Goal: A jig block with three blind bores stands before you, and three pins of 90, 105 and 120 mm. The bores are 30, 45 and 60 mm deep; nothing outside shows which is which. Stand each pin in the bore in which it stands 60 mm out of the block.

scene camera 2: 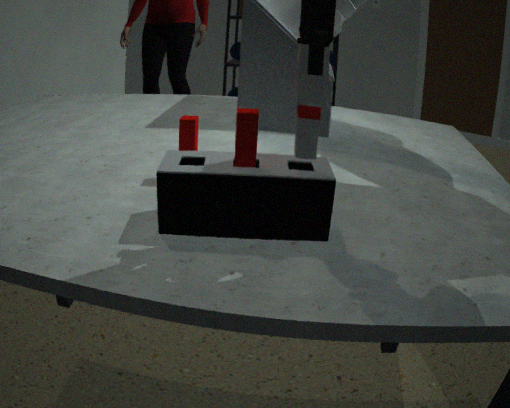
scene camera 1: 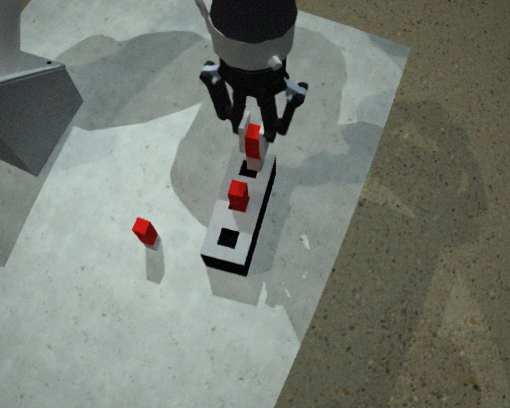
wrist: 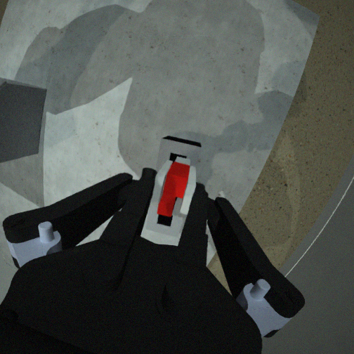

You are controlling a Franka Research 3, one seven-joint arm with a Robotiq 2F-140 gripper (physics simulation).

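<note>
The jig block (scene camera 1: 212, 247) (scene camera 2: 245, 205) (wrist: 182, 145) has three bores in its top. A red pin (scene camera 1: 238, 196) (scene camera 2: 246, 137) stands upright in the middle bore. The near-end bore (scene camera 1: 228, 238), left in scene camera 2 (scene camera 2: 192, 161), is empty. My gripper (scene camera 1: 254, 137) (scene camera 2: 308, 90) (wrist: 178, 174) is shut on a pin (scene camera 1: 253, 142) (scene camera 2: 309, 113) (wrist: 180, 177), red above and pale below, held about upright. Its lower end is a little above the far-end bore (scene camera 1: 246, 169) (scene camera 2: 301, 165). Another red pin (scene camera 1: 145, 231) (scene camera 2: 188, 133) stands on the table beside the block. Bore depths are hidden.
The robot's grey base (scene camera 1: 37, 110) (scene camera 2: 280, 85) (wrist: 20, 120) stands at the back of the table (scene camera 1: 100, 340) (scene camera 2: 75, 240). The table's edge runs beyond the block's dark long side. A person (scene camera 2: 167, 45) stands in the background.
</note>
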